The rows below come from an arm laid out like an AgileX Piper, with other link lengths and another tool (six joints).
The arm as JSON. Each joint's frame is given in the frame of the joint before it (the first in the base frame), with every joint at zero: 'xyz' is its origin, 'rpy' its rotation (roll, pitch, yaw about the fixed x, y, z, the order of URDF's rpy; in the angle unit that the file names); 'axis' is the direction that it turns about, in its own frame. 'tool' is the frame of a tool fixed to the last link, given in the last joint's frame.
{
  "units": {
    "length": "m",
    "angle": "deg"
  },
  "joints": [
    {
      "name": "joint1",
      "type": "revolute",
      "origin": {
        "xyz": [
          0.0,
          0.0,
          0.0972
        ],
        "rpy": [
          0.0,
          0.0,
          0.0
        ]
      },
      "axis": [
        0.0,
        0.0,
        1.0
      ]
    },
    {
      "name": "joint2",
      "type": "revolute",
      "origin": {
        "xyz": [
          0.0,
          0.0,
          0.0
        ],
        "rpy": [
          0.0,
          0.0,
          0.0
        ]
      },
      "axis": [
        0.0,
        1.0,
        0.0
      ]
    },
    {
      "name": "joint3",
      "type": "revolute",
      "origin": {
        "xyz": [
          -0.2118,
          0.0,
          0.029
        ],
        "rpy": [
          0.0,
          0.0,
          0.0
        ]
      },
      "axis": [
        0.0,
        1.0,
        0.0
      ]
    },
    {
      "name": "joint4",
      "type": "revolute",
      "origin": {
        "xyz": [
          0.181,
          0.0,
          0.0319
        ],
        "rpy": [
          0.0,
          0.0,
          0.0
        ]
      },
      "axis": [
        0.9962,
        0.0,
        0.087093
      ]
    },
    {
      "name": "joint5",
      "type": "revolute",
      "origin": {
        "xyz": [
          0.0,
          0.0,
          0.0
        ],
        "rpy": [
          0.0,
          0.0,
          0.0
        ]
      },
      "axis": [
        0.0,
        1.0,
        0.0
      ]
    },
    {
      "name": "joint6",
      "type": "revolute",
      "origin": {
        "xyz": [
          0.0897,
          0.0,
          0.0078
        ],
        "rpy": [
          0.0,
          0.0,
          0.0
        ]
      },
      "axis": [
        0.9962,
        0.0,
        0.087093
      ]
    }
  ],
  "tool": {
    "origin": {
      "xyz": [
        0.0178,
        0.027,
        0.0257
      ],
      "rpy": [
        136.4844,
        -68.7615,
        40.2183
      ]
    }
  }
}
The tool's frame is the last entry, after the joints.
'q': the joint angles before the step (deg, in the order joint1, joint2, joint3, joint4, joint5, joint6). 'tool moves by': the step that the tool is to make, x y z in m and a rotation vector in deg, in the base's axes. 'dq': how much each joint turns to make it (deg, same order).
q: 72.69 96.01 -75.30 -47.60 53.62 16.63
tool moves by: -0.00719 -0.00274 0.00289 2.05 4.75 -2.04
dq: 0.23 -1.38 0.01 5.53 1.19 0.04
